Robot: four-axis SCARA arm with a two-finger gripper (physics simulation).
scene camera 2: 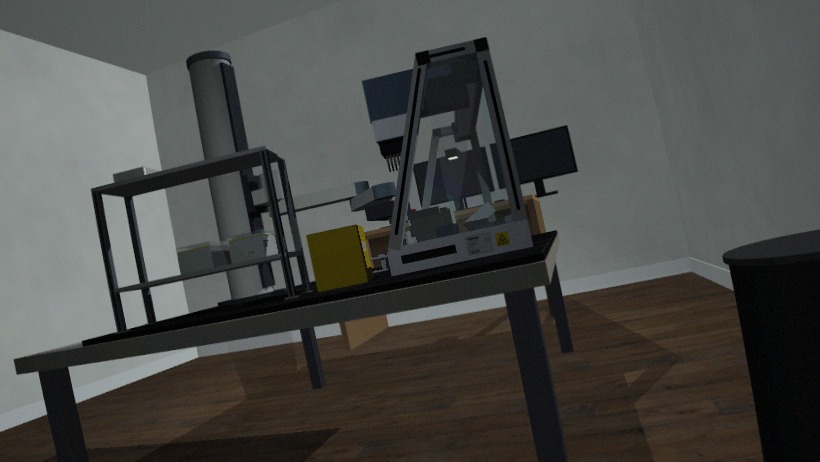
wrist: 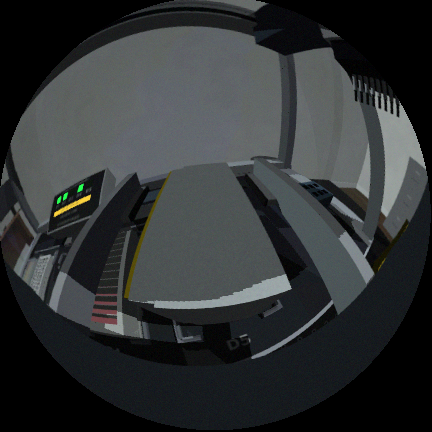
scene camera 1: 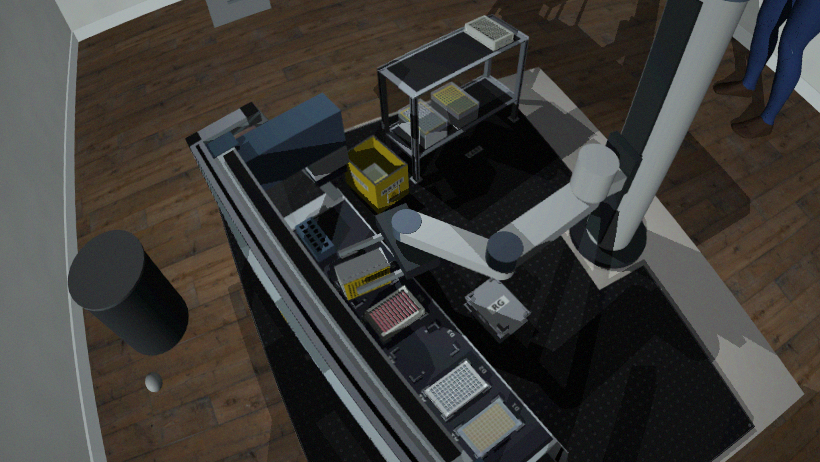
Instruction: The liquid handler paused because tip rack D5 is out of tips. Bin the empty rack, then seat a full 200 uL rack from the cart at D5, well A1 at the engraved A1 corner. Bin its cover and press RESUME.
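Places are measured from the arm's base along level axes (x ahead, y left, z up), in metres.
Pixels of known places: gripper, fingertip midpoint: (scene camera 2: 443, 209) (wrist: 194, 171) (scene camera 1: 348, 272); arm's base, link origin: (scene camera 1: 607, 233).
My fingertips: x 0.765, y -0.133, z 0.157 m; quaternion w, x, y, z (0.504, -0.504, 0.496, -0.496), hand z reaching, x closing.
For each thing: its top centre in the pictures, then the offset to it from my fingertips. "*": a spot on its surface instead.
- covered tip rack, top centre: (wrist: 196, 194) (scene camera 1: 362, 266) (scene camera 2: 430, 213) dx -0.039, dy -0.002, dz -0.001 m
- yellow waste bin, top centre: (scene camera 2: 336, 230) (scene camera 1: 374, 159) dx -0.205, dy -0.318, dz -0.009 m
- pale piece, top centre: (scene camera 1: 376, 181) dx -0.204, dy -0.319, dz -0.114 m
- status panel, surface spot: (wrist: 77, 200) * dx +0.046, dy +0.235, dz -0.022 m
- plate with pink rows, top centre: (wrist: 95, 271) (scene camera 1: 394, 310) dx -0.068, dy +0.118, dz -0.055 m
- white plate, top centre: (scene camera 1: 456, 387) dx -0.117, dy +0.361, dz -0.072 m
- tan plate, top centre: (scene camera 1: 489, 426) dx -0.141, dy +0.482, dz -0.072 m
- blue block, surface spot: (wrist: 315, 191) (scene camera 1: 312, 229) * dx +0.035, dy -0.197, dz -0.052 m
- RG block, top centre: (scene camera 1: 498, 303) (scene camera 2: 372, 256) dx -0.319, dy +0.205, dz -0.089 m
A covered tip rack (scene camera 1: 367, 270) (wrist: 210, 235), with a pale grey top and a yellow dotted side, stands at D5. My gripper (scene camera 1: 348, 270) (wrist: 194, 171) is open, one finger along each side of this rack, with gaps beside it in the wrist view. Its fingers cannot be made out in scene camera 2. The yellow waste bin (scene camera 1: 362, 182) (scene camera 2: 337, 259) holds a pale piece (scene camera 1: 375, 172). The cart (scene camera 1: 414, 137) (scene camera 2: 108, 258) carries two yellow-dotted racks on its lower shelf, one (scene camera 1: 454, 98) beside the other (scene camera 1: 424, 121). The status panel (wrist: 77, 200) shows green squares and a yellow bar; RESUME is not readable.
A plate with pink rows (scene camera 1: 395, 311) (wrist: 107, 285) stands beside D5. A white plate (scene camera 1: 456, 389) and a tan plate (scene camera 1: 490, 427) stand farther along. A blue block (scene camera 1: 314, 235) (wrist: 315, 191) is on the other side. An RG block (scene camera 1: 496, 307) lies outside the deck. Pipette nozzles (wrist: 375, 95) hang above.
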